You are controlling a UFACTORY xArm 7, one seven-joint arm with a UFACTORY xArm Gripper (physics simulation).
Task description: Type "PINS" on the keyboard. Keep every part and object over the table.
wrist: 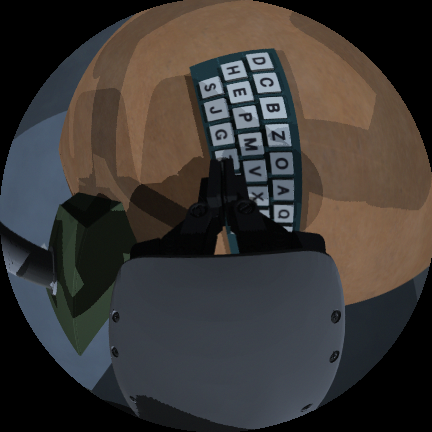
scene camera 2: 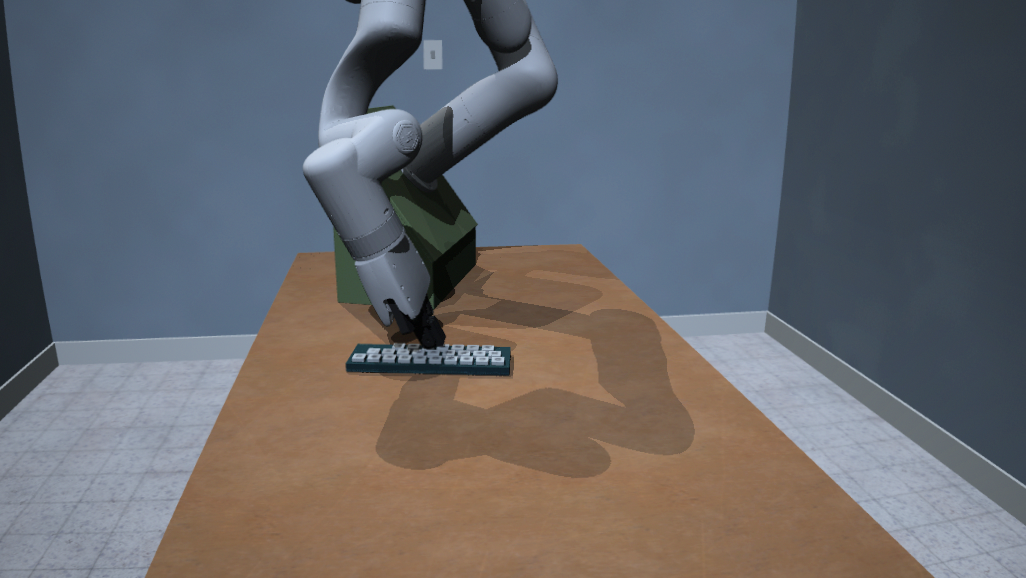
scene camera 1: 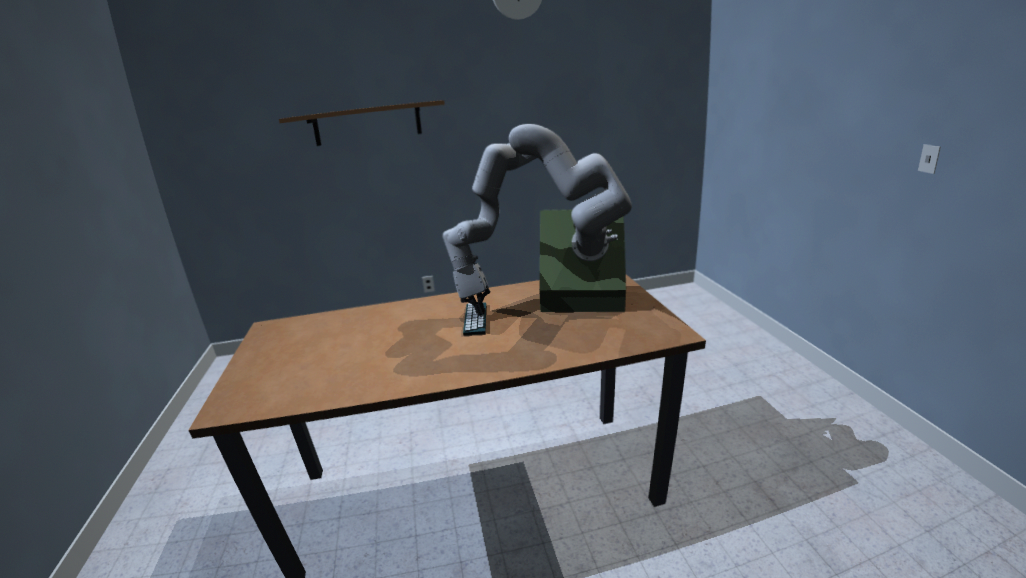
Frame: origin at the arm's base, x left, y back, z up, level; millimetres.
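Seen in the pictures: gripper, fingertip midpoint: (wrist: 223, 174) (scene camera 2: 435, 343) (scene camera 1: 482, 314); arm's base at its link origin: (wrist: 52, 270) (scene camera 2: 411, 164) (scene camera 1: 590, 244).
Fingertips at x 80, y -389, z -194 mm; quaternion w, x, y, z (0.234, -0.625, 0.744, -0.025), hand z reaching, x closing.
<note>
Pixels of each thing's top centre, then the offset from my fingertips to it. Level surfaces: height alone.
- keyboard at its top centre: (wrist: 255, 177) (scene camera 2: 430, 351) (scene camera 1: 475, 315) dx -5, dy -24, dz -3 mm
- P key at its top centre: (wrist: 245, 116) (scene camera 2: 464, 352) dx +41, dy -25, dz -3 mm
- S key at its top centre: (wrist: 209, 86) (scene camera 2: 487, 347) dx +72, dy -5, dz -3 mm
- partly hidden key at its top centre: (wrist: 225, 159) dx +11, dy -3, dz -3 mm
- G key at its top centre: (wrist: 220, 133) dx +31, dy -4, dz -3 mm
- wooden table at its surface level: dz -20 mm
The keyboard (scene camera 1: 474, 332) (scene camera 2: 430, 368) (wrist: 205, 71), dark teal with white keys, lies flat on the table. In the wrist view the P key (wrist: 245, 117) is in the middle row and the S key (wrist: 209, 87) at the far end of the left row. The I and N keys cannot be made out there. My gripper (scene camera 1: 479, 310) (scene camera 2: 433, 345) (wrist: 223, 174) is shut and empty, tilted, with its tips at a partly hidden key (wrist: 225, 155) next to the G key (wrist: 220, 134). Whether the tips touch it is unclear. The fingers and palm hide the near keys.
The green base block (scene camera 1: 582, 276) (scene camera 2: 350, 283) (wrist: 90, 255) carries the arm at one end of the wooden table (scene camera 1: 323, 373) (scene camera 2: 287, 502) (wrist: 340, 260). The arm arches high between the block and keyboard. A shelf (scene camera 1: 362, 111) is on the wall behind.
</note>
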